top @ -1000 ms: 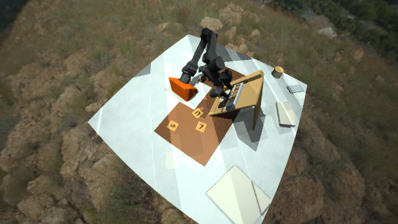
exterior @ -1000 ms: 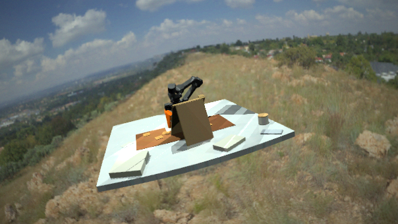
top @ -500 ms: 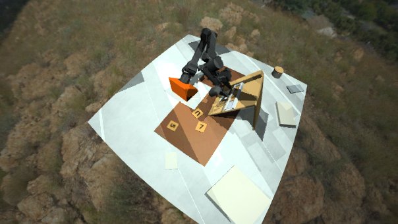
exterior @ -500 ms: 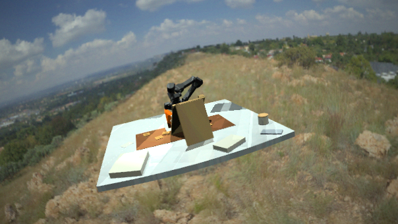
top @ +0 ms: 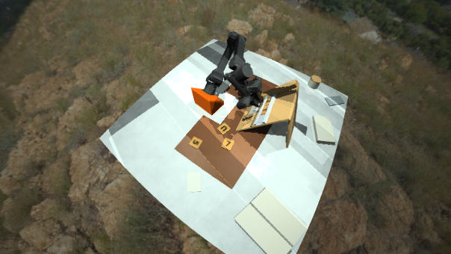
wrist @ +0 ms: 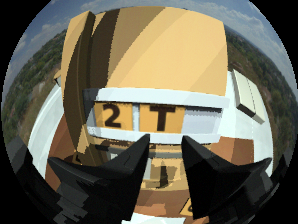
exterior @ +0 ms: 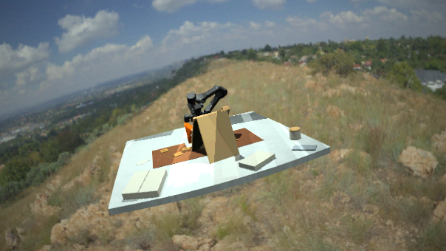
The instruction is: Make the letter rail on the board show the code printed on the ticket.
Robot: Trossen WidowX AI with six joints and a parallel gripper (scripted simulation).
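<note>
Right now the ticket is 110 mm below my gripper tip, 40 mm to the left of it and 40 mm behind it. The rest, counted from my gripper tip: cream block (350 mm ahead, 270 mm to the left, 170 mm below); brown mat (180 mm below, 130 mm behind, 30 mm to the right); pale card (480 mm to the right, 180 mm below, 10 mm behind).
</note>
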